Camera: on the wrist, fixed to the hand. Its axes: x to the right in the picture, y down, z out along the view.
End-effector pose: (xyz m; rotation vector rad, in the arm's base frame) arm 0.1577 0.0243 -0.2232 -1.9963 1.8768 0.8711
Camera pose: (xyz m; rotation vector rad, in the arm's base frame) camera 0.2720 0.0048 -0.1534 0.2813 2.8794 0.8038
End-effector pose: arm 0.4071 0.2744 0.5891 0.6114 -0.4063 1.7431
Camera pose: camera 0.4852 0.3301 0.4936 -0.6575 0.6837 -2.4826
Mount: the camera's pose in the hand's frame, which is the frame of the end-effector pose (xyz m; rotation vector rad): -0.0271 -0.0941 -0.0935 0.3978 -0.2953 1.6702
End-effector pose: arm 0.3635 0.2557 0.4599 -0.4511 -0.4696 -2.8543
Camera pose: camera 0.3400 0.3152 0.3406 -0.6958 -0.3742 -1.0744
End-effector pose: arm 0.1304 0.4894 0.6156 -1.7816 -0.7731 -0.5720
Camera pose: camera 0.0414 0.4162 0.6867 -1.5188 0.5279 0.8968
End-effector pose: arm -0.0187 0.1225 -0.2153 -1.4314 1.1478 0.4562
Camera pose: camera 0.0164 0.0315 -0.1214 0.2356 1.8311 1.3859
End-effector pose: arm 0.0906 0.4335 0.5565 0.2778 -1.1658 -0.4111
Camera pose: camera 0.1525 0.3617 0.4598 -0.4702 -1.3728 1.2828
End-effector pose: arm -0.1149 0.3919 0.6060 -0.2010 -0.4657 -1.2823
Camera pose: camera -0.1894 0.3518 0.5003 -0.3273 -0.5627 0.4820
